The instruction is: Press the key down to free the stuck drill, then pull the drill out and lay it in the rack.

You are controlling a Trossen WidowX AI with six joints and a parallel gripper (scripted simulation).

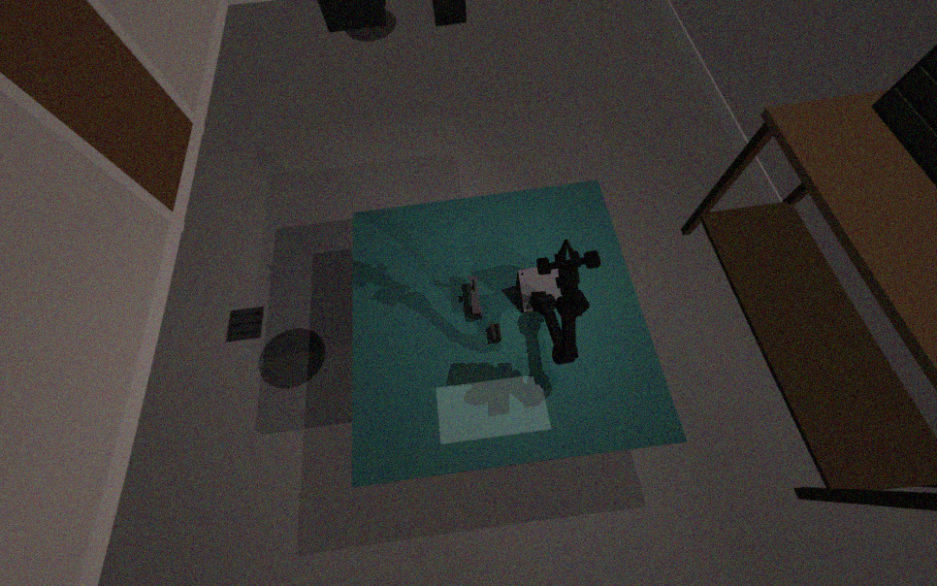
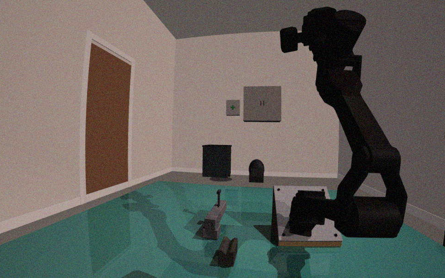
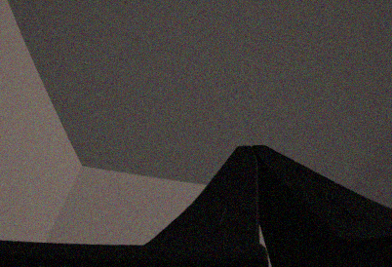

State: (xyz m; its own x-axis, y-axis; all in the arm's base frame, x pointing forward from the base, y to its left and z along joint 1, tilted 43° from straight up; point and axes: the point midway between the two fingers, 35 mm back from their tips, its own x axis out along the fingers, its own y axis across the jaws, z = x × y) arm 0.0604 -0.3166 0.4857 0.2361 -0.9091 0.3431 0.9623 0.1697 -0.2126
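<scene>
Now: the drill 610 mm below my gripper tip, 290 mm ahead of it and 100 mm to the right of it. Also, from my gripper tip: brown rack (640 mm below, 210 mm ahead, 50 mm to the left); grey block (620 mm below, 290 mm ahead, 120 mm to the right).
</scene>
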